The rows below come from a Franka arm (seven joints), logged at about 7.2 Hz.
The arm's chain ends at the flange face. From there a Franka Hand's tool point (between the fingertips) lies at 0.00 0.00 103.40 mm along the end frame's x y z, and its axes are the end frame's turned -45 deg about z.
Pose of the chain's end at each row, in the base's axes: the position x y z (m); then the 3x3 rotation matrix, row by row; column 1 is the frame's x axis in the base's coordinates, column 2 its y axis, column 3 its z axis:
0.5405 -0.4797 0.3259; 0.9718 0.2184 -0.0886; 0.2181 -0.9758 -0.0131; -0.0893 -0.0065 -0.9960
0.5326 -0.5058 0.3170; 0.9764 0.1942 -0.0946; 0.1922 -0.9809 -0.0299; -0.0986 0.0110 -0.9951
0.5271 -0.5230 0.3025; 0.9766 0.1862 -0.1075; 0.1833 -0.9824 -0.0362; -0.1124 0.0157 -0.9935
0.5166 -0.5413 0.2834; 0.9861 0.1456 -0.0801; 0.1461 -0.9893 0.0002; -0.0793 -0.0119 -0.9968
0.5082 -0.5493 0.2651; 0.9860 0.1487 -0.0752; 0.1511 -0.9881 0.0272; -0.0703 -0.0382 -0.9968
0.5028 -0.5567 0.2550; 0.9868 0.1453 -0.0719; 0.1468 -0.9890 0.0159; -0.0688 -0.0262 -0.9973
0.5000 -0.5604 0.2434; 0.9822 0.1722 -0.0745; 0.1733 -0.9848 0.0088; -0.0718 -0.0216 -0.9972
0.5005 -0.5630 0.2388; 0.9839 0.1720 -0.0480; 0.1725 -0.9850 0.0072; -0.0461 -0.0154 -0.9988
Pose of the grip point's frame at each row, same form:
0.5313 -0.4811 0.2229; 0.5327 0.8416 -0.0886; 0.8442 -0.5358 -0.0131; -0.0585 -0.0677 -0.9960
0.5228 -0.5089 0.2141; 0.5531 0.8277 -0.0946; 0.8295 -0.5577 -0.0299; -0.0775 -0.0619 -0.9951
0.5160 -0.5267 0.1998; 0.5589 0.8222 -0.1075; 0.8243 -0.5650 -0.0362; -0.0906 -0.0684 -0.9935
0.5083 -0.5413 0.1803; 0.5943 0.8002 -0.0801; 0.8028 -0.5962 0.0002; -0.0477 -0.0645 -0.9968
0.5004 -0.5465 0.1620; 0.5921 0.8024 -0.0752; 0.8055 -0.5918 0.0272; -0.0227 -0.0767 -0.9968
0.4954 -0.5551 0.1519; 0.5950 0.8005 -0.0719; 0.8031 -0.5955 0.0159; -0.0301 -0.0672 -0.9973
0.4923 -0.5595 0.1403; 0.5728 0.8163 -0.0745; 0.8189 -0.5738 0.0088; -0.0355 -0.0660 -0.9972
0.4955 -0.5623 0.1355; 0.5741 0.8173 -0.0480; 0.8185 -0.5745 0.0072; -0.0217 -0.0435 -0.9988

